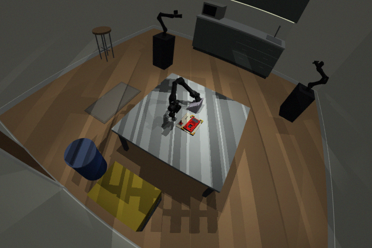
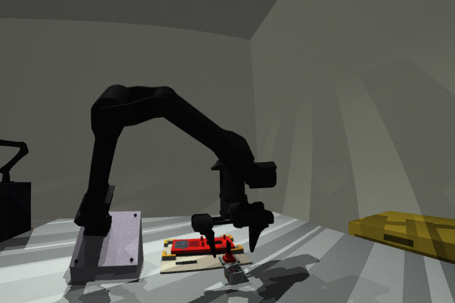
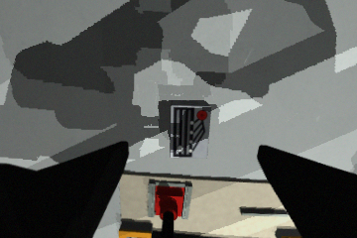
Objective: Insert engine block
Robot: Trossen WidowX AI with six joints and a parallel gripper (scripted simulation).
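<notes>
My gripper tip is 50 mm above the engine block. Also, from my gripper tip: grey holder 100 mm to the left, 30 mm below, 20 mm ahead.
</notes>
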